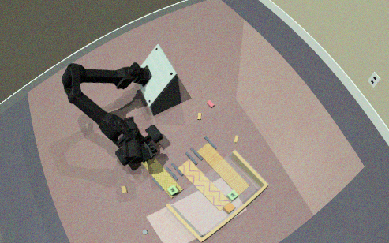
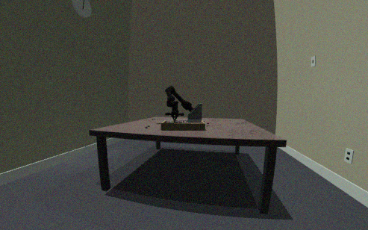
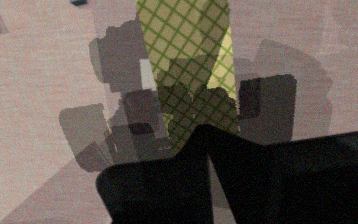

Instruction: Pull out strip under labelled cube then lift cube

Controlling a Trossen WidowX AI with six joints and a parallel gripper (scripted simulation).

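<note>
My gripper tip is now 9 cm short of the lattice strip and 3 cm to the right of it. Round my gripper tip: grey disc: 30 cm ahead, 12 cm to the right; then pink block: 33 cm to the left, 9 cm behind.
</note>
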